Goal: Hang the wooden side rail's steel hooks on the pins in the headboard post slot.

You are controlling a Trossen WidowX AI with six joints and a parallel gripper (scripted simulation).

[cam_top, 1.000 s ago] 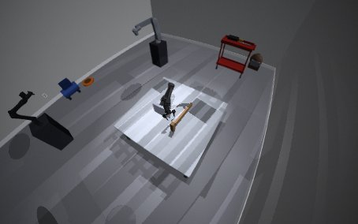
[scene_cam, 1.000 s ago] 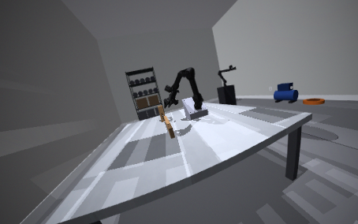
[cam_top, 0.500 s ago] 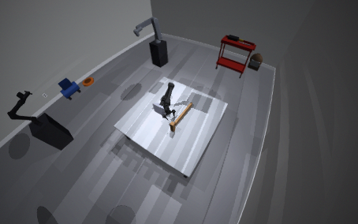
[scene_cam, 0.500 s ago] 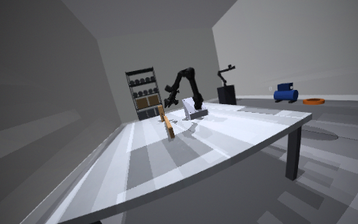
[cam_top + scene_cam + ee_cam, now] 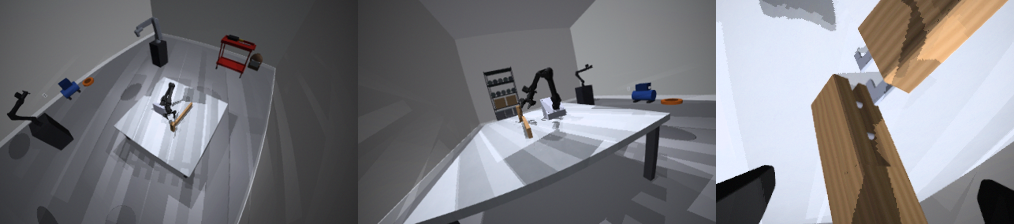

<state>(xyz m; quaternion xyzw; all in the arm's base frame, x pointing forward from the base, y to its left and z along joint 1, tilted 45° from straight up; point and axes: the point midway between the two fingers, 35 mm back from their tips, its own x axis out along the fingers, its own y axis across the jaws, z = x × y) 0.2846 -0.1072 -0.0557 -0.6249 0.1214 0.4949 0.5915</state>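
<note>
My gripper tip is now 70 mm short of the wooden headboard post, 60 mm to the left of it and 60 mm above it.
</note>
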